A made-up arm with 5 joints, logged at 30 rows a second.
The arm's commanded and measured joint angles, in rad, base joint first. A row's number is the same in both.
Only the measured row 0 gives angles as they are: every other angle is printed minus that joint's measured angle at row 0.
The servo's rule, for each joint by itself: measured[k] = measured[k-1] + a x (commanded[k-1-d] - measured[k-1]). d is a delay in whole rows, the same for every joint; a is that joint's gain. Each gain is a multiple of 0.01, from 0.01 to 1. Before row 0 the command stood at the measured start. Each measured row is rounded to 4 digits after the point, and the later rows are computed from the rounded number. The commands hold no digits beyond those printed.
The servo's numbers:
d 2
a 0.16 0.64 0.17 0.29 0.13
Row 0, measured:
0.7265 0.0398 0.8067 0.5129 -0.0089
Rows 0 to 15, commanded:
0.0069 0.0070 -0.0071 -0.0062 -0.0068
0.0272 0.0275 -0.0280 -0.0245 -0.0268
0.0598 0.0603 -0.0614 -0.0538 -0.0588
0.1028 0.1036 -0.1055 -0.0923 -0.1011
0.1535 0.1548 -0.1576 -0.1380 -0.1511
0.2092 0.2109 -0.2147 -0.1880 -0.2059
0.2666 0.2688 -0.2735 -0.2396 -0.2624
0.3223 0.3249 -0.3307 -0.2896 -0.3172
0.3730 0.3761 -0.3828 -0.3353 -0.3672
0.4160 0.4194 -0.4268 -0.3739 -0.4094
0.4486 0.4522 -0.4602 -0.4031 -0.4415
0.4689 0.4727 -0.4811 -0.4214 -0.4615
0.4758 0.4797 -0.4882 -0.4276 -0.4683
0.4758 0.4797 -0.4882 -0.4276 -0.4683
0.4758 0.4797 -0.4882 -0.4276 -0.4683
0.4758 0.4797 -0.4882 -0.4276 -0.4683
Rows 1 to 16, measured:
0.0000 0.0000 0.0000 0.0000 0.0000
0.0000 0.0000 0.0000 0.0000 0.0000
0.0011 0.0045 -0.0012 -0.0018 -0.0009
0.0053 0.0192 -0.0058 -0.0084 -0.0043
0.0140 0.0455 -0.0153 -0.0216 -0.0114
0.0282 0.0827 -0.0306 -0.0421 -0.0231
0.0482 0.1288 -0.0522 -0.0699 -0.0397
0.0740 0.1813 -0.0798 -0.1041 -0.0613
0.1048 0.2373 -0.1127 -0.1434 -0.0874
0.1396 0.2934 -0.1498 -0.1858 -0.1173
0.1769 0.3463 -0.1894 -0.2292 -0.1498
0.2152 0.3931 -0.2298 -0.2712 -0.1835
0.2525 0.4309 -0.2690 -0.3095 -0.2170
0.2871 0.4577 -0.3051 -0.3420 -0.2488
0.3173 0.4718 -0.3362 -0.3668 -0.2773
0.3427 0.4769 -0.3620 -0.3844 -0.3021

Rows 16 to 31, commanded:
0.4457 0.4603 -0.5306 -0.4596 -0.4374
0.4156 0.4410 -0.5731 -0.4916 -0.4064
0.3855 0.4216 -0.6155 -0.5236 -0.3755
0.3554 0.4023 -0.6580 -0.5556 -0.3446
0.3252 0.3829 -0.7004 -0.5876 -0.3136
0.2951 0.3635 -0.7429 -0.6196 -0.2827
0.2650 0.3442 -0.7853 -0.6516 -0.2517
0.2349 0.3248 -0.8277 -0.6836 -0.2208
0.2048 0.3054 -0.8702 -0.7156 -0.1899
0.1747 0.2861 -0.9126 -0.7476 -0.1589
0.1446 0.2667 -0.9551 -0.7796 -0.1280
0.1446 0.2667 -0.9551 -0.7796 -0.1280
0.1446 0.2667 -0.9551 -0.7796 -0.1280
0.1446 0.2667 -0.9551 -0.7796 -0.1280
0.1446 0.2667 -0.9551 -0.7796 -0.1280
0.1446 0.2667 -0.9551 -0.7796 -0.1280
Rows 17 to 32, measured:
0.3640 0.4787 -0.3835 -0.3969 -0.3237
0.3819 0.4793 -0.4013 -0.4058 -0.3425
0.3921 0.4671 -0.4233 -0.4214 -0.3548
0.3959 0.4504 -0.4488 -0.4418 -0.3615
0.3942 0.4320 -0.4771 -0.4655 -0.3633
0.3880 0.4130 -0.5079 -0.4916 -0.3609
0.3780 0.3937 -0.5406 -0.5194 -0.3548
0.3647 0.3744 -0.5750 -0.5485 -0.3454
0.3487 0.3551 -0.6108 -0.5784 -0.3332
0.3305 0.3357 -0.6477 -0.6089 -0.3186
0.3104 0.3163 -0.6855 -0.6398 -0.3019
0.2887 0.2970 -0.7241 -0.6711 -0.2833
0.2656 0.2776 -0.7634 -0.7026 -0.2631
0.2462 0.2706 -0.7960 -0.7249 -0.2455
0.2299 0.2681 -0.8230 -0.7408 -0.2302
0.2163 0.2672 -0.8455 -0.7521 -0.2169

